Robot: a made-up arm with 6 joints.
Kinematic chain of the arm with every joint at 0, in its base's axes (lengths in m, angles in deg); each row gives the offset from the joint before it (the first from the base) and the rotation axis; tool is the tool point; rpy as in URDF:
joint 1: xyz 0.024 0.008 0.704 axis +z
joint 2: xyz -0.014 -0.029 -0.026 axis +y
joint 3: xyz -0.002 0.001 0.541 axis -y
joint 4: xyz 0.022 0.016 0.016 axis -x
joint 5: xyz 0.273 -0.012 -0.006 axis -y
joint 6: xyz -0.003 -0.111 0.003 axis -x
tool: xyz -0.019 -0.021 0.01 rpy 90 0 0
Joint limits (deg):
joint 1: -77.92..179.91
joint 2: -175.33..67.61
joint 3: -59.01..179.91
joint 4: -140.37..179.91
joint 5: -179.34..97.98
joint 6: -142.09..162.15
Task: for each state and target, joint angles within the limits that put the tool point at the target. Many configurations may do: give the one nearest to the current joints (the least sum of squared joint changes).
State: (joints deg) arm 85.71 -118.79 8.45 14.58 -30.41 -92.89
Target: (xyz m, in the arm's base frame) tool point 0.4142 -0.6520 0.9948
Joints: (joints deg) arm 111.56 -75.43 44.53 40.18 -34.70 -81.26
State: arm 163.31 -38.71 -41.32 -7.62 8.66 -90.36
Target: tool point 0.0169 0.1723 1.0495
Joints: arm 154.33 -14.86 -44.36 -2.59 10.21 -86.21
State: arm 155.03 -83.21 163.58 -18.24 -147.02 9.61
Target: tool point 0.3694 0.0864 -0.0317
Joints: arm 169.54 -135.93 153.37 -22.42 -147.56 10.87
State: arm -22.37 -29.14 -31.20 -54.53 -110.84 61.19
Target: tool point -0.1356 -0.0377 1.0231
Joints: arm -20.87 -56.18 -35.72 -48.58 -108.32 60.10
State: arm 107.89 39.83 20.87 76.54 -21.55 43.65
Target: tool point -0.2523 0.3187 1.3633
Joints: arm 131.61 17.14 21.06 84.46 -20.48 44.64
